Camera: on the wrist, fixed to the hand. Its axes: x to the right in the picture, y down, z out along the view.
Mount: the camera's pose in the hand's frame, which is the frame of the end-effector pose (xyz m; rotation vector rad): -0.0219 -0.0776 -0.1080 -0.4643 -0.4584 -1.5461
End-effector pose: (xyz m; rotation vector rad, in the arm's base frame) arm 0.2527 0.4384 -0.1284 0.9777 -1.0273 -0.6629
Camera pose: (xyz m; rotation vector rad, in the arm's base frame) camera 0.3421 0.4605 -0.2268 1.0935 -0.2429 -2.3506
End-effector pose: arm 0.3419 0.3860 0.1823 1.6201 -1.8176 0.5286
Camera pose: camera 0.4397 0.4620 0.2355 2.2430 -0.3800 -0.9176
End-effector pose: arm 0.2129 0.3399 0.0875 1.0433 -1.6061 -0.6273
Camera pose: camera 0.3405 0.3340 0.0445 1.7178 -0.5944 -2.2365
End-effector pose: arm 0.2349 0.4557 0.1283 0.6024 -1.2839 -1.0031
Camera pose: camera 0.3184 0.4214 0.0282 1.0268 -0.7106 -2.7311
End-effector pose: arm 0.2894 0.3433 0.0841 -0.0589 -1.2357 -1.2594
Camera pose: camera 0.3082 0.2598 -0.0200 -0.3333 1.1882 2.7391
